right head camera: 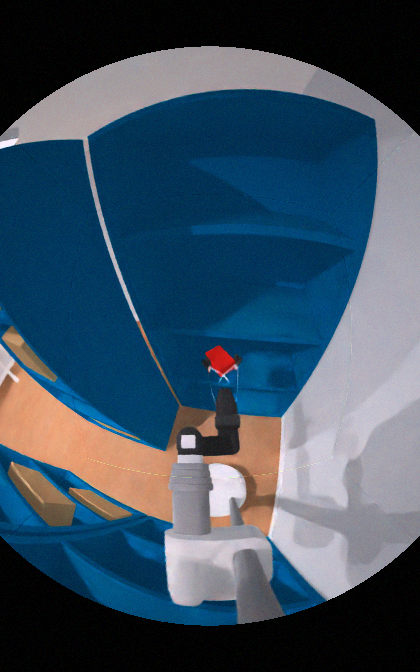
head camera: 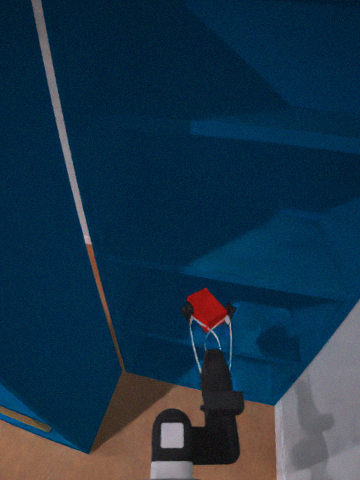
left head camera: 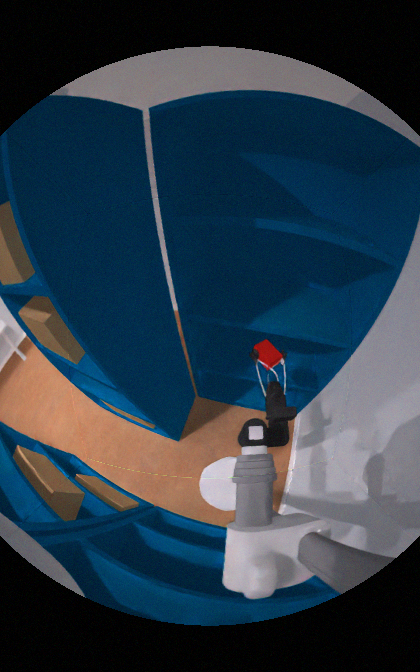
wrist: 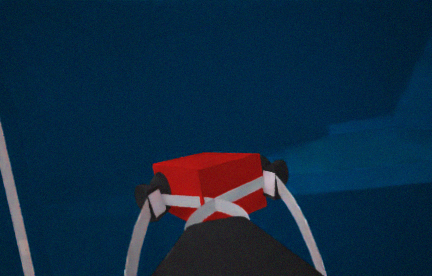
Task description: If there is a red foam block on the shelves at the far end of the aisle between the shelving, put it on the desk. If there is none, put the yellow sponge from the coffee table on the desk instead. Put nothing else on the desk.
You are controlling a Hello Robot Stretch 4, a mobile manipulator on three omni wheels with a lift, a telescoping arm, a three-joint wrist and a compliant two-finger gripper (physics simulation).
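Places are measured from the robot's base along level axes (x ahead, y left, z up), in centimetres.
Pixels of known places: gripper, fingertip midpoint: (head camera: 207,303).
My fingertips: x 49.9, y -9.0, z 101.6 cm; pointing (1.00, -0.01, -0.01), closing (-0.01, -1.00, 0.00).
Observation:
Behind a point stands the place of what it marks.
A red foam block (head camera: 207,306) @[x 47.0, y -8.4, z 104.0 cm] (left head camera: 267,353) (right head camera: 220,359) (wrist: 220,175) @[x 43.3, y -9.7, z 103.2 cm] is held between the two dark fingertips of my gripper (head camera: 209,310) @[x 49.9, y -9.0, z 101.6 cm] (left head camera: 269,355) (right head camera: 222,361) (wrist: 211,178) @[x 49.9, y -9.0, z 101.6 cm]. The gripper is shut on it, and the block sits turned at an angle between the pads. The gripper and block are in front of the blue shelf unit (head camera: 270,290) @[x 98.4, y -54.4, z 50.6 cm] (left head camera: 300,334) (right head camera: 250,337), in its lower part in the head views. The arm is drawn in short. The desk, the coffee table and the yellow sponge do not show in these views.
Another blue shelf unit (head camera: 45,300) @[x 53.5, y 37.3, z 96.7 cm] (left head camera: 90,250) (right head camera: 65,300) stands at the left, a narrow gap between them. Brown boxes (left head camera: 50,330) (right head camera: 30,352) sit on shelves at the left. More blue shelving (left head camera: 165,575) (right head camera: 120,575) is at the bottom. A pale wall (head camera: 330,400) @[x 37.5, y -56.7, z 60.3 cm] (left head camera: 360,425) (right head camera: 380,425) is close on the right.

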